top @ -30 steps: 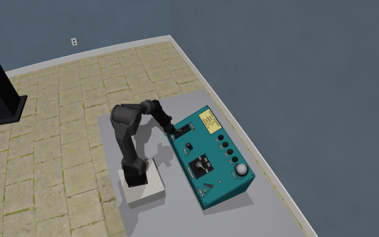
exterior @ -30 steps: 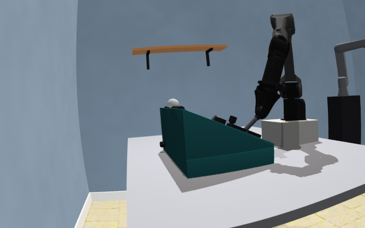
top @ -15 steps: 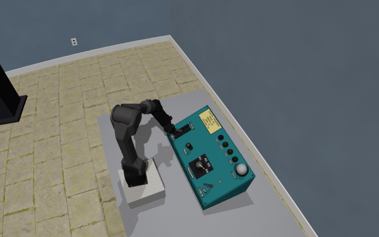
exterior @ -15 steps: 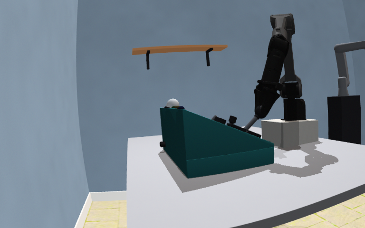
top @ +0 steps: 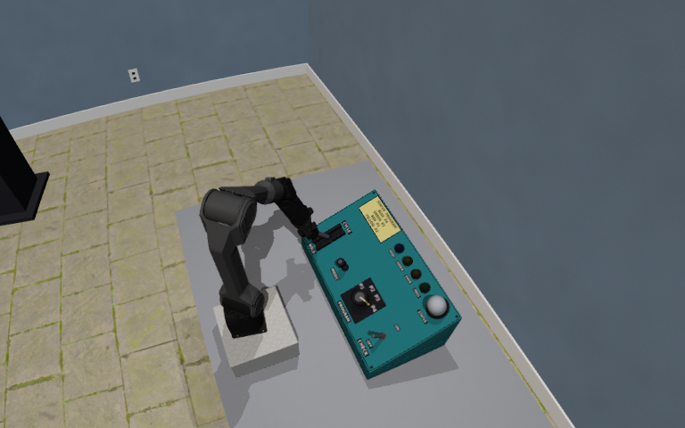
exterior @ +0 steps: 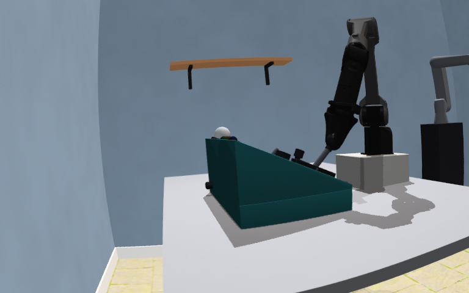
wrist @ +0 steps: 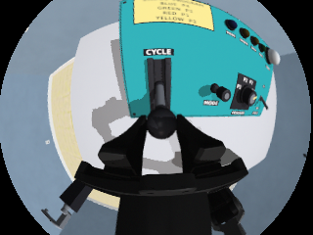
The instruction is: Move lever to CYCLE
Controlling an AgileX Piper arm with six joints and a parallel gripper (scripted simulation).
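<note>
The mode knob lies 7 cm ahead of my hand, 11 cm to the right of it and 4 cm below it. From my hand the other things lie so: rotary selector (10 cm ahead, 24 cm to the right, 4 cm below); toggle switch (10 cm ahead, 35 cm to the right, 5 cm below); teal sloped console (11 cm ahead, 16 cm to the right, 6 cm below).
</note>
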